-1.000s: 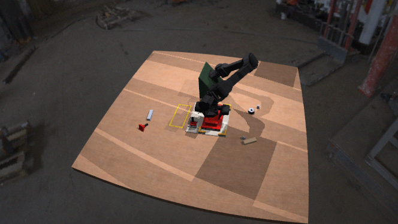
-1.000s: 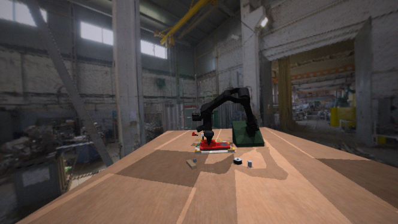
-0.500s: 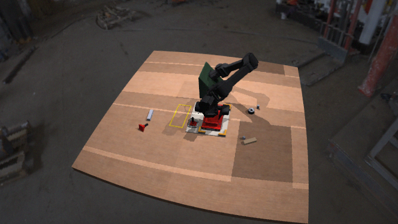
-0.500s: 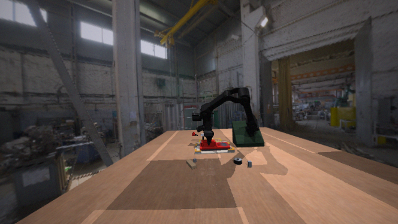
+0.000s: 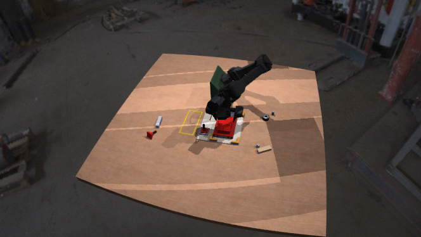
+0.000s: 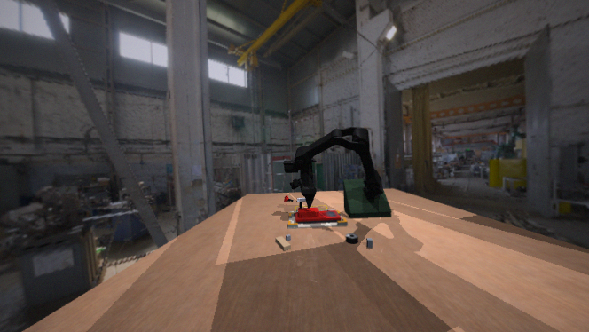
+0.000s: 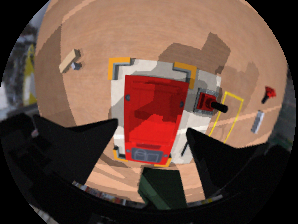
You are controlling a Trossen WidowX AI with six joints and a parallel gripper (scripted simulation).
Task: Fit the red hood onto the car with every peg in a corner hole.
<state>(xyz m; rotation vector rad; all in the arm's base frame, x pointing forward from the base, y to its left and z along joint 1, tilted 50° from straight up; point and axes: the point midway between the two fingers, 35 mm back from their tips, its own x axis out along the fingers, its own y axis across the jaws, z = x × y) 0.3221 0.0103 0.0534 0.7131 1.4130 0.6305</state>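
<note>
The red hood is 3 cm below my gripper tip. From my gripper tip the other things lie so: wooden block (11 cm ahead, 23 cm to the left, 6 cm below); then grey engine block (5 cm below); then black wheel (12 cm behind, 22 cm to the left, 6 cm below).
</note>
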